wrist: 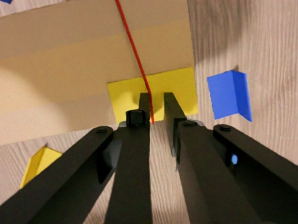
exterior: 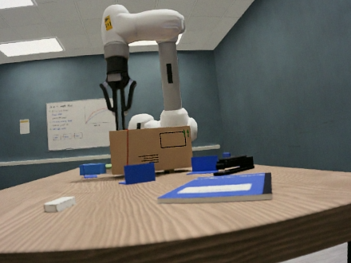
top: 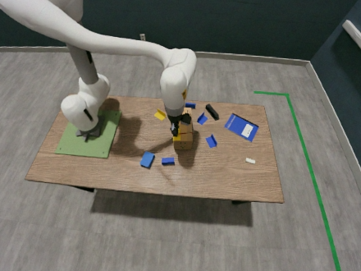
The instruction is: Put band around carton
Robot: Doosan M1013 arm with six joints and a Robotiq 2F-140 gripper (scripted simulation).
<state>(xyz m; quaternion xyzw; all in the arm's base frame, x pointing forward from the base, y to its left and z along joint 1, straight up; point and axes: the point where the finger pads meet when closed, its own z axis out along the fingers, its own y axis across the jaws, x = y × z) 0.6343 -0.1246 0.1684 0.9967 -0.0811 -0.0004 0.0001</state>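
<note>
Now: the brown carton 4 cm ahead of my hand, 9 cm to the left of it and 10 cm below it. From my hand the other things lie so: white eraser (50 cm ahead, 11 cm to the right, 18 cm below).
</note>
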